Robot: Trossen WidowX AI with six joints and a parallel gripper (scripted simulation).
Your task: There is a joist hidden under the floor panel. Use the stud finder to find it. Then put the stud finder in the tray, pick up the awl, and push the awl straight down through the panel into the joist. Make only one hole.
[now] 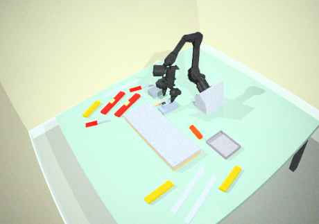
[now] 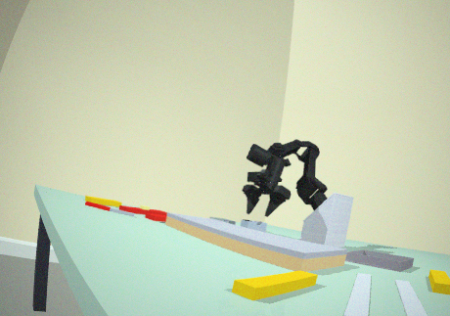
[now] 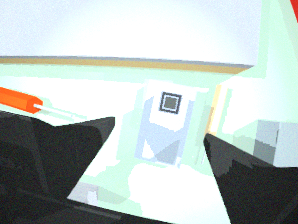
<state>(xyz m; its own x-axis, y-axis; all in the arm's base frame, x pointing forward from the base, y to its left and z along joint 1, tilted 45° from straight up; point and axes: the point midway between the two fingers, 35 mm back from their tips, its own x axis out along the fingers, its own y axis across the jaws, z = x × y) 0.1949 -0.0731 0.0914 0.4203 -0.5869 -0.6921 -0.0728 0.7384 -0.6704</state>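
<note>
My gripper tip is 4 cm above the stud finder, 1 cm to the left of it and 1 cm short of it. Round my gripper tip: small grey box (19 cm to the right, 6 cm below, 1 cm ahead); square indicator (3 cm ahead, 2 cm below, 1 cm to the right); thin wooden tool (8 cm to the right, 7 cm below).
</note>
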